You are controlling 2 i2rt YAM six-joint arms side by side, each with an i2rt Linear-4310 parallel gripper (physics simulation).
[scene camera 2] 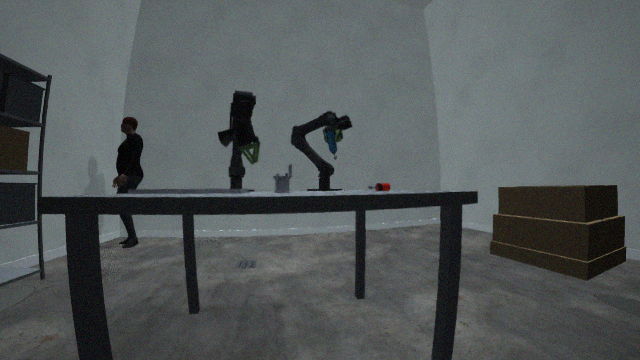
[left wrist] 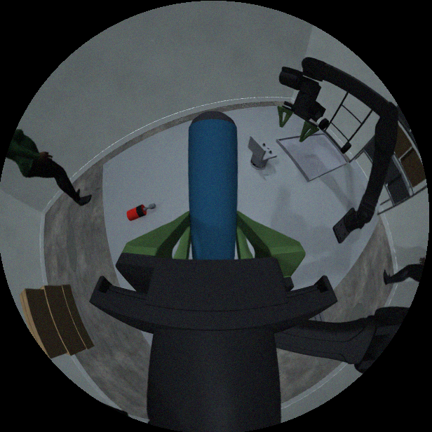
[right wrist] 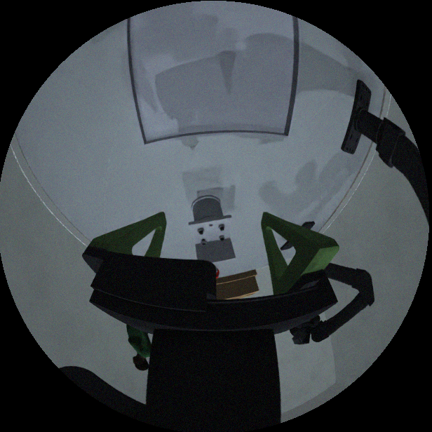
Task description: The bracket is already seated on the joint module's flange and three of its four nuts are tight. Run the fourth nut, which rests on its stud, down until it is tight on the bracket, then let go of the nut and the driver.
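Where they show: left gripper, fingertip midpoint: [scene camera 2: 331,141]; right gripper, fingertip midpoint: [scene camera 2: 254,162]; left arm's base, link origin: [scene camera 2: 324,190].
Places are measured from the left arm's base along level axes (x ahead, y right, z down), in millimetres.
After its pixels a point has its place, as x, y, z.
My left gripper [scene camera 2: 333,136] {175, -32, -253} [left wrist: 212,216] is shut on a blue driver [scene camera 2: 331,142] {186, -33, -246} [left wrist: 213,175], held high above the table with its metal tip down. My right gripper [scene camera 2: 250,151] {436, 286, -118} [left wrist: 289,133] [right wrist: 213,217] is open and empty, above the joint module [scene camera 2: 282,184] {440, 175, -32} [left wrist: 258,163] [right wrist: 207,206]. The grey bracket [scene camera 2: 290,171] {439, 144, -82} [left wrist: 257,147] [right wrist: 215,250] sits on the module, one plate upright. In the right wrist view, nuts show on its flat face, one of them a dark nut [right wrist: 201,231]; which is loose I cannot tell.
A red tool [scene camera 2: 383,187] {336, -250, -16} [left wrist: 133,214] lies on the table [scene camera 2: 260,204] {787, 170, 18}, to the right in the scene view. A shallow tray [left wrist: 327,172] [right wrist: 215,132] lies near the module. A person [scene camera 2: 130,160] stands behind the table; boxes [scene camera 2: 542,235] stand on the floor at the right.
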